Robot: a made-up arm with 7 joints. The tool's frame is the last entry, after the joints. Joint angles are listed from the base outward. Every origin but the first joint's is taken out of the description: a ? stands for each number. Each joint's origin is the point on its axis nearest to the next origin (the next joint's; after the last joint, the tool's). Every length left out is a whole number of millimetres.
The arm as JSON. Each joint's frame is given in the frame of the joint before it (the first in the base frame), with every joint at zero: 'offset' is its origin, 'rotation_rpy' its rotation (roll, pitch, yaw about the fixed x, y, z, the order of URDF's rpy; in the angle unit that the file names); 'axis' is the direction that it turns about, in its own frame. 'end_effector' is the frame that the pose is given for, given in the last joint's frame.
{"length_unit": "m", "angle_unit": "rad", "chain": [
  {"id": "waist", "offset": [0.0, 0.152, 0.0], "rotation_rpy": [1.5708, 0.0, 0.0], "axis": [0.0, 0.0, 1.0]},
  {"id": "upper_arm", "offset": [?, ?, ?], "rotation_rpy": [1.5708, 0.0, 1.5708], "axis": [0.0, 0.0, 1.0]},
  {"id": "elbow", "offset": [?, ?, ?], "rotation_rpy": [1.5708, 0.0, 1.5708], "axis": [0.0, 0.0, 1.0]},
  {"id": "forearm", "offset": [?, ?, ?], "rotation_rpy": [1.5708, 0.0, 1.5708], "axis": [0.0, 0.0, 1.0]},
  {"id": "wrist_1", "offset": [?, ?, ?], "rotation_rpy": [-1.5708, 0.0, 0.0], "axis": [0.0, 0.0, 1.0]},
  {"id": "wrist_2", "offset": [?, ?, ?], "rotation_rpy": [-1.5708, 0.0, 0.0], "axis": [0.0, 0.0, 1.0]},
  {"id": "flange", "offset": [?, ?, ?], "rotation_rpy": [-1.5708, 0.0, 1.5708], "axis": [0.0, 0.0, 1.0]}
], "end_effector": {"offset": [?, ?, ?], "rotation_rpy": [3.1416, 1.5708, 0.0]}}
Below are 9 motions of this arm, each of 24 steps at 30 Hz.
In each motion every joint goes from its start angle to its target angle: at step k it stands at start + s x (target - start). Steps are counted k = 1, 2, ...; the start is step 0. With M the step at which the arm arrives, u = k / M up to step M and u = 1 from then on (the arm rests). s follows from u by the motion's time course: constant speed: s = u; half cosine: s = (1 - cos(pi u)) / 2; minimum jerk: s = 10 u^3 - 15 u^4 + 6 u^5.
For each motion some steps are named. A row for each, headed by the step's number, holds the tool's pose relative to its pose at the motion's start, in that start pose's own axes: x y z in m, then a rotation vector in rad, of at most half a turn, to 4 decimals.
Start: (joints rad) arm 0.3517 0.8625 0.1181 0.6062 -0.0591 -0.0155 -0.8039
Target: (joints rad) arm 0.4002 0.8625 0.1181 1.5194 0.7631 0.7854 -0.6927
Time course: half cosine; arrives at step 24
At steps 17, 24:
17: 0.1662 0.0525 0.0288 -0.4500 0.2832 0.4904
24: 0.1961 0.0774 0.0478 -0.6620 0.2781 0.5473

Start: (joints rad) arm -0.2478 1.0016 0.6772 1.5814 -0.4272 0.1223 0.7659
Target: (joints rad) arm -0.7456 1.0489 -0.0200 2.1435 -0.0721 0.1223 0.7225
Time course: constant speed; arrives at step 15
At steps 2, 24:
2: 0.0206 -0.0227 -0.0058 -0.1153 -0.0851 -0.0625
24: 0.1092 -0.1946 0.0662 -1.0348 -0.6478 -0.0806

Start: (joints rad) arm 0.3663 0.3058 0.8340 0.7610 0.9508 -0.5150 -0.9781
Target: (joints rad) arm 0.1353 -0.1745 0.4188 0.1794 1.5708 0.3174 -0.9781
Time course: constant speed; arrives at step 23
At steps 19, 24:
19: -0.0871 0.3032 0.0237 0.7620 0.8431 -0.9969
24: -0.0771 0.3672 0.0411 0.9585 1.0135 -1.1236

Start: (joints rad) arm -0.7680 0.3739 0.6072 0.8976 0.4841 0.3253 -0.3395
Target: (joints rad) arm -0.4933 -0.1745 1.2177 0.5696 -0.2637 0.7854 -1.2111
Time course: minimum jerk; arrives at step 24
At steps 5, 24:
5: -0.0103 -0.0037 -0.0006 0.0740 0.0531 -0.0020
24: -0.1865 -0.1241 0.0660 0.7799 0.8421 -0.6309

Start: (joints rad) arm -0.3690 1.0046 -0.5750 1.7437 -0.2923 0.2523 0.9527
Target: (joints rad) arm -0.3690 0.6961 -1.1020 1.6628 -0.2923 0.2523 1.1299
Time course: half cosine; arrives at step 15
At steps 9, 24:
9: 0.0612 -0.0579 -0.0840 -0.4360 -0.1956 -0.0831
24: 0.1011 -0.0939 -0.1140 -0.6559 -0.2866 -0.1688

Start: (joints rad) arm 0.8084 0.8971 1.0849 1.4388 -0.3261 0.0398 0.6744
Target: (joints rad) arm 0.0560 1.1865 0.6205 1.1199 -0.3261 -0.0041 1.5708
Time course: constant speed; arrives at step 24
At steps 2, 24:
2: -0.0033 -0.0061 -0.0054 -0.1566 0.0347 -0.0505
24: -0.0832 -0.0771 -0.0033 -1.8070 0.7942 -0.4165

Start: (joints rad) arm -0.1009 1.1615 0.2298 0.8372 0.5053 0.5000 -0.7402
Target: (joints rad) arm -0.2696 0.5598 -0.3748 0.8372 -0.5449 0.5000 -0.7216
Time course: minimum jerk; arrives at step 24
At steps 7, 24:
7: -0.0374 -0.0385 0.0224 -0.0262 -0.0771 -0.2110
24: -0.2444 -0.1497 0.2349 -0.4131 -0.8557 -1.0338

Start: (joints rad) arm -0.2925 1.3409 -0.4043 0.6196 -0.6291 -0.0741 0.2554
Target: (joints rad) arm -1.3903 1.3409 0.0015 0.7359 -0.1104 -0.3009 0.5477
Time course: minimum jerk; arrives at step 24
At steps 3, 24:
3: 0.0003 -0.0025 -0.0001 -0.0118 -0.0066 -0.0006
24: -0.0253 -0.1378 0.0351 -0.7435 -0.2943 -0.0050

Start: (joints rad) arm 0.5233 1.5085 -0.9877 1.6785 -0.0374 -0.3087 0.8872
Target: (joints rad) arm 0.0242 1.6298 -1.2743 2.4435 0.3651 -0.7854 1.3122
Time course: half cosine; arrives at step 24
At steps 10, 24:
10: 0.0649 -0.0405 -0.0387 -0.3492 -0.4808 -0.1597
24: 0.1821 -0.1092 -0.0301 -0.7082 -1.3939 -0.3470

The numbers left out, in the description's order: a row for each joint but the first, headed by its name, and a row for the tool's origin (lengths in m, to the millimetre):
upper_arm: 0.0 0.0 0.0
elbow: -0.263 0.0 0.0
forearm: 0.0 0.0 0.0
wrist_1: 0.0 -0.233 0.0
wrist_2: 0.0 0.0 0.0
flange: 0.0 0.0 0.0
tool: 0.0 0.0 0.0

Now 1 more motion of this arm.
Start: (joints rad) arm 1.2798 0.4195 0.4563 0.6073 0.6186 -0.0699 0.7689
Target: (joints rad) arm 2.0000 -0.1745 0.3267 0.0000 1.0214 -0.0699 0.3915
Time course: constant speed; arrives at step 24
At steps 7, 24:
7: -0.0496 -0.0694 -0.0680 0.0203 -0.0442 0.3191
24: -0.0854 -0.3290 -0.1778 -0.0465 0.2048 0.8698

